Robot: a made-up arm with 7 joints. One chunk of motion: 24 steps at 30 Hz.
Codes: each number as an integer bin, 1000 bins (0 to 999) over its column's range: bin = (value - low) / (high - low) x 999, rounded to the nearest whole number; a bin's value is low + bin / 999 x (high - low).
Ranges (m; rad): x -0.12..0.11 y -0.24..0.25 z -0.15..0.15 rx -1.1..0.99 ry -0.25..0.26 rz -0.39..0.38
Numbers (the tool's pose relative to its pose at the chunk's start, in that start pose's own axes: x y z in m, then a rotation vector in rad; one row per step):
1: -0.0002 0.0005 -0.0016 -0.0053 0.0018 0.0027
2: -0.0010 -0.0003 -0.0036 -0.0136 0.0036 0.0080
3: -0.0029 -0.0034 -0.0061 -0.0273 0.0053 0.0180
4: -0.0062 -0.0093 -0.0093 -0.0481 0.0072 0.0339
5: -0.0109 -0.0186 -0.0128 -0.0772 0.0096 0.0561
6: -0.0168 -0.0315 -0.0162 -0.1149 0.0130 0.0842
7: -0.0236 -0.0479 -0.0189 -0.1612 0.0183 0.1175
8: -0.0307 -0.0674 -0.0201 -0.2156 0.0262 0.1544
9: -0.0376 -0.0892 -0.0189 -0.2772 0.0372 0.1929
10: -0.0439 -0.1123 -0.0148 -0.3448 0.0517 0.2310
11: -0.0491 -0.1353 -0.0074 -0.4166 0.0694 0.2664
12: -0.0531 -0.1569 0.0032 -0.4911 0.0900 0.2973
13: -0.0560 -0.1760 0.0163 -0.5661 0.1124 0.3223
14: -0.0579 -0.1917 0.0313 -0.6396 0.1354 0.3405
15: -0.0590 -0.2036 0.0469 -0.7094 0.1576 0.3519
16: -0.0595 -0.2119 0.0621 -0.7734 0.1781 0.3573
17: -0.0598 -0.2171 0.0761 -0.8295 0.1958 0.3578
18: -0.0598 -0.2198 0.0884 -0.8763 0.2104 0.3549
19: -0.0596 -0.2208 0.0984 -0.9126 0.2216 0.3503
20: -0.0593 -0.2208 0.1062 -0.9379 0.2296 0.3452
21: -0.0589 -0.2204 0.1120 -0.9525 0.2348 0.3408
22: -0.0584 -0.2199 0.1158 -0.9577 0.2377 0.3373
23: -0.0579 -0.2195 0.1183 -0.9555 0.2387 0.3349
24: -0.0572 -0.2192 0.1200 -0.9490 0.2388 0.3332
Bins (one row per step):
1: 520 490 494 523 493 509
2: 517 489 488 519 497 516
3: 509 482 479 513 500 529
4: 494 470 469 503 504 550
5: 474 451 457 489 509 579
6: 448 425 446 471 515 615
7: 419 392 437 449 526 658
8: 388 352 433 423 541 706
9: 358 307 437 393 563 756
10: 331 260 450 361 591 806
11: 308 213 475 327 626 852
12: 291 169 510 291 666 892
13: 278 130 554 255 710 924
14: 270 98 604 220 755 948
15: 265 74 656 187 798 963
16: 263 57 706 156 839 970
17: 261 47 753 129 873 970
18: 261 41 794 107 902 966
19: 262 39 827 90 924 960
20: 264 39 853 77 939 954
21: 265 40 872 71 950 948
22: 268 41 885 68 955 944
23: 270 42 893 69 957 940
24: 273 42 899 72 957 938

